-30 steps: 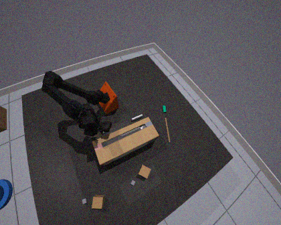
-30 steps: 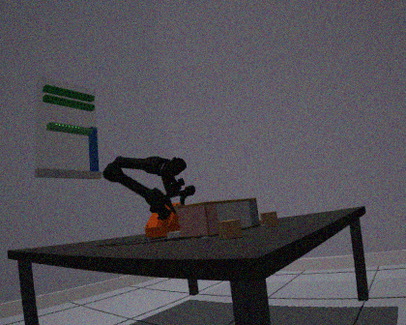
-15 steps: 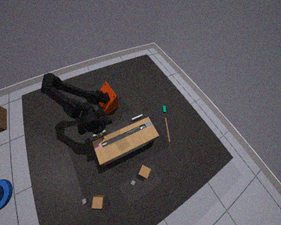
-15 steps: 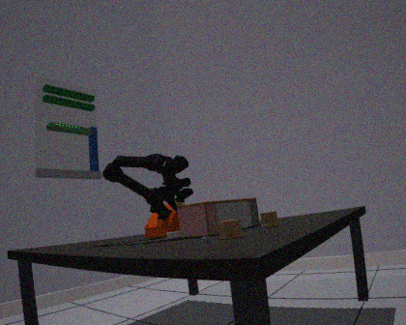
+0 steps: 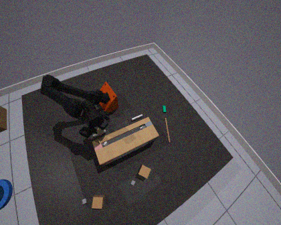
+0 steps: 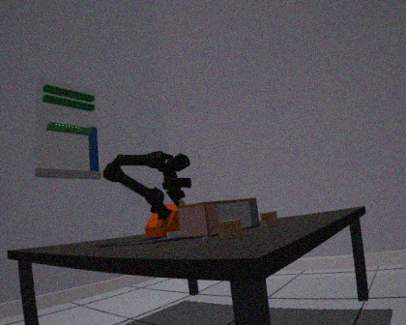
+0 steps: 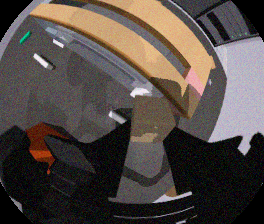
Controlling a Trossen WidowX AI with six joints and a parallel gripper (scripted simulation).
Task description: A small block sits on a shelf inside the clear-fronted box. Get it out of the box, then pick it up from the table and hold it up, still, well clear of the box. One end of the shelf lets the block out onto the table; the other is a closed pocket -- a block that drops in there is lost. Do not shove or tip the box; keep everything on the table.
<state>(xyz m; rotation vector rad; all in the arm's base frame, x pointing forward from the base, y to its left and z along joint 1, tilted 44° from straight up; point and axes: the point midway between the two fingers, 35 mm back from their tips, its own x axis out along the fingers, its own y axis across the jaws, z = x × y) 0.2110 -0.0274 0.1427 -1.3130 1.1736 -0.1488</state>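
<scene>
Right now the small tan block is 1 cm to the left of my gripper tip, 1 cm ahead of it and 1 cm above it. Round my gripper tip: tan box 14 cm to the left, 7 cm ahead, 6 cm below; then thin wooden stick 46 cm to the left, 15 cm ahead, 12 cm below.
</scene>
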